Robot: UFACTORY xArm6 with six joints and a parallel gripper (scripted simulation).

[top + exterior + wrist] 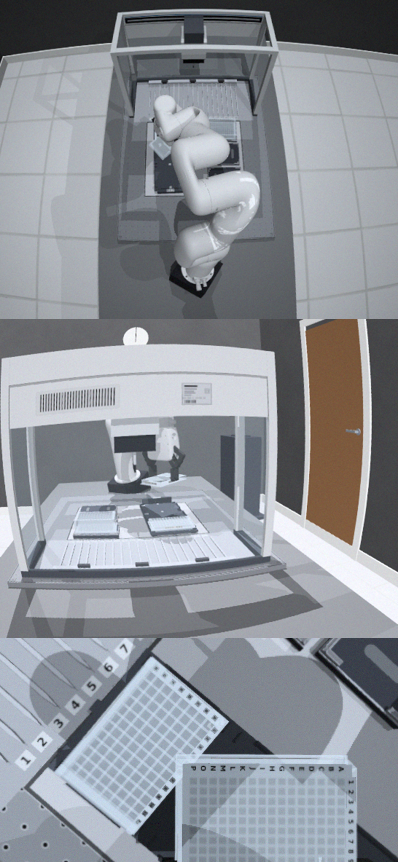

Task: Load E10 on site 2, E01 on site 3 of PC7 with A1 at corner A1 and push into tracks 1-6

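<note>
Now: the dark plate carrier PC7 1 cm behind my hand and 12 cm below it. From my hand the other things lie so: dark nest S2: 3 cm behind, 23 cm to the right, 13 cm below; then deep-well block E07: 7 cm ahead, 24 cm to the right, 11 cm below; then nest S1: 14 cm behind, 21 cm to the right, 13 cm below.
</note>
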